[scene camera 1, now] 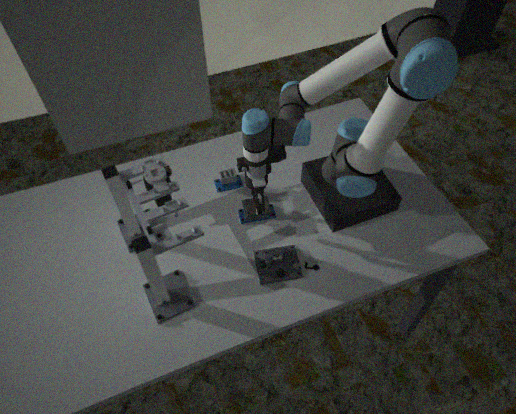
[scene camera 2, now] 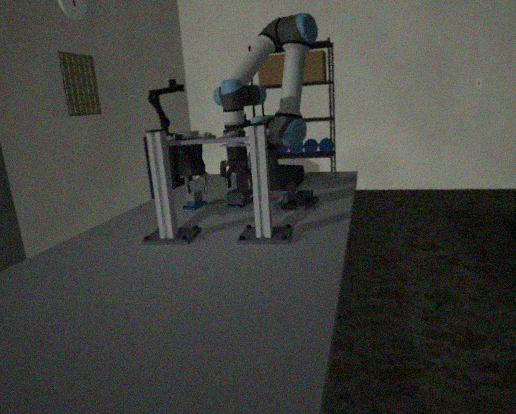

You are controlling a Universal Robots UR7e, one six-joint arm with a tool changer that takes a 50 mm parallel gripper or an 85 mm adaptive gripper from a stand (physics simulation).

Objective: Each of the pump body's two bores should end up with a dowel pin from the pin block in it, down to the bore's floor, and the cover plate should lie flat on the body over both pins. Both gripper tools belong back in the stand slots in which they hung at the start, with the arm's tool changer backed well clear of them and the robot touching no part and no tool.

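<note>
My gripper (scene camera 1: 259, 206) (scene camera 2: 237, 189) points straight down, with its fingertips at the dark grey part (scene camera 1: 249, 206) (scene camera 2: 236, 198) on a blue base, probably the cover plate. Whether the fingers are shut on it is too dark and small to tell. A light grey block with upright pieces (scene camera 1: 228, 175) (scene camera 2: 197, 196), probably the pin block, stands on another blue base behind. A dark fixture (scene camera 1: 278, 265) (scene camera 2: 295, 199), probably with the pump body, lies nearer the front edge; its bores and any pins in them cannot be made out. The other gripper tool (scene camera 1: 161, 175) (scene camera 2: 188, 162) hangs in the stand.
The tool stand has light uprights (scene camera 1: 152, 272) (scene camera 2: 262, 185) and holder arms reaching towards the parts. A small dark piece (scene camera 1: 312, 266) lies beside the fixture. The robot's dark base block (scene camera 1: 350, 200) stands right of the gripper in scene camera 1.
</note>
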